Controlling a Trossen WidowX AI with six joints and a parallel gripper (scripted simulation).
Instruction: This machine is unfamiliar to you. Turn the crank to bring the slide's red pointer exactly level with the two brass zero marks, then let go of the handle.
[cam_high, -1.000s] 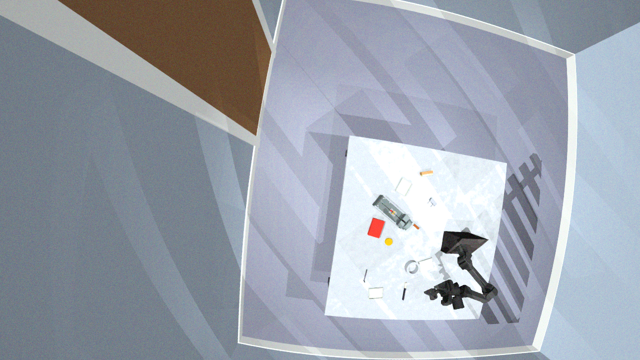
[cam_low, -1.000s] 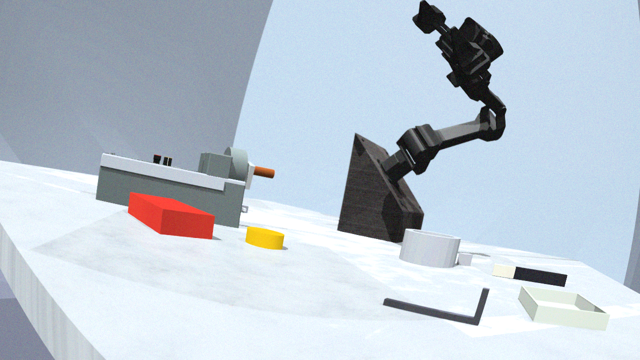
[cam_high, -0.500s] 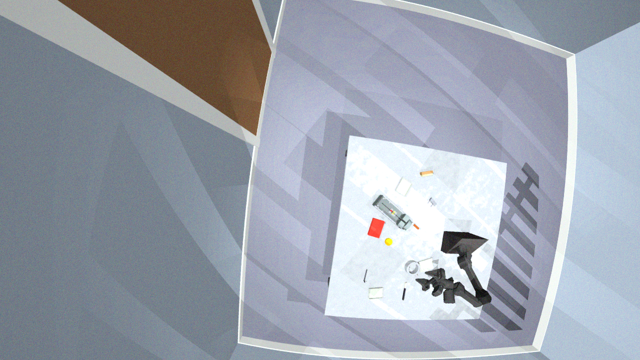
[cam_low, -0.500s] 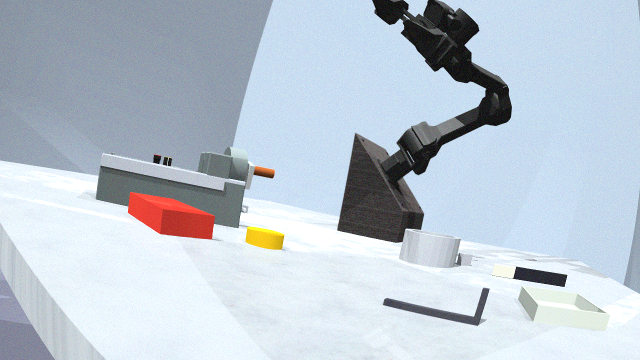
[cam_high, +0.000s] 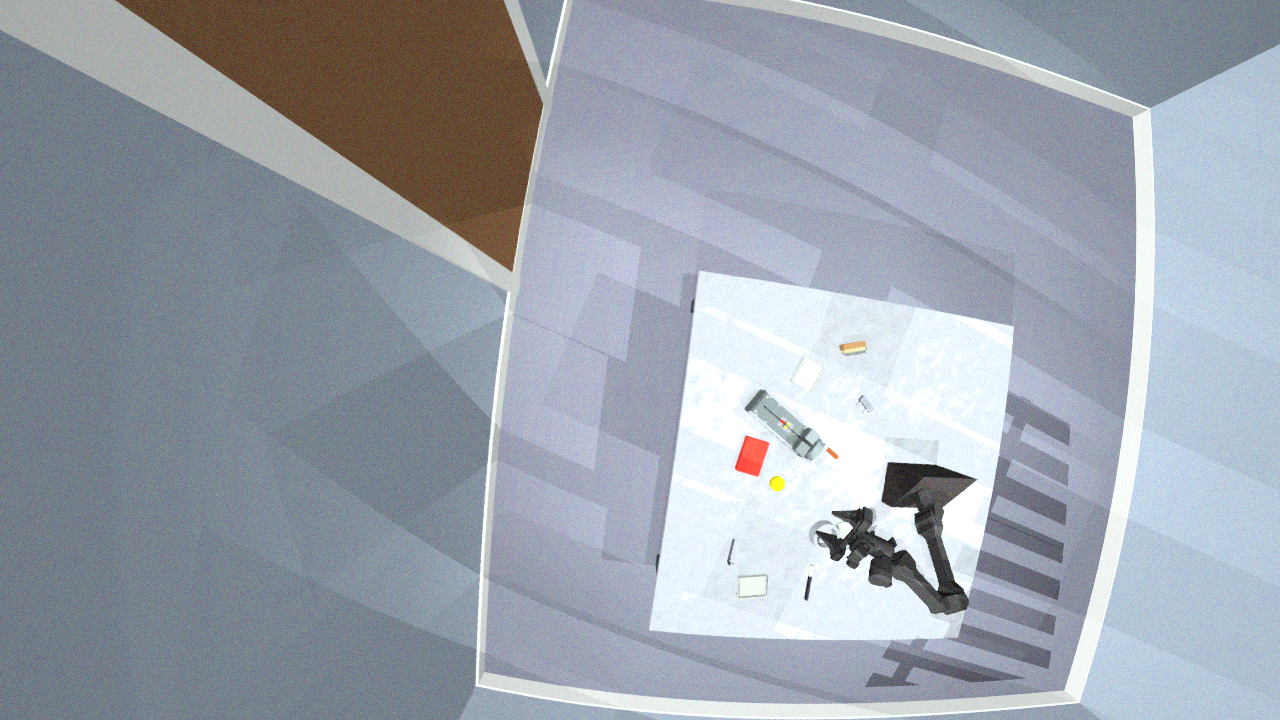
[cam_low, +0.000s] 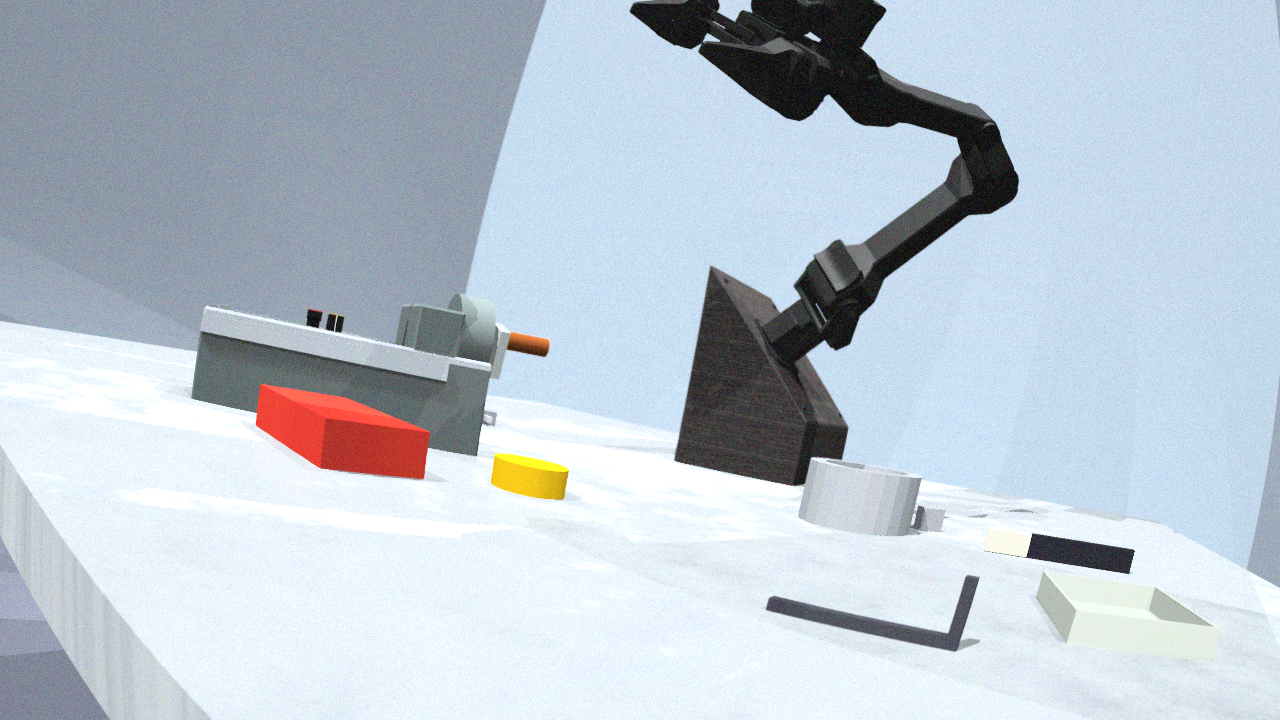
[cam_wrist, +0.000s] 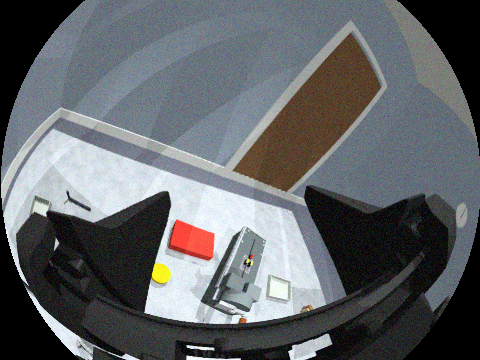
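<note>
The brown handle is 100 mm behind my gripper tip, 160 mm to the right of it and 260 mm below it. The rest, counted from my gripper tip: yellow disc 30 mm ahead, 10 mm to the right, 340 mm below; red pointer 100 mm ahead, 230 mm to the right, 270 mm below; black L-shaped bar 120 mm ahead, 280 mm to the left, 340 mm below.
</note>
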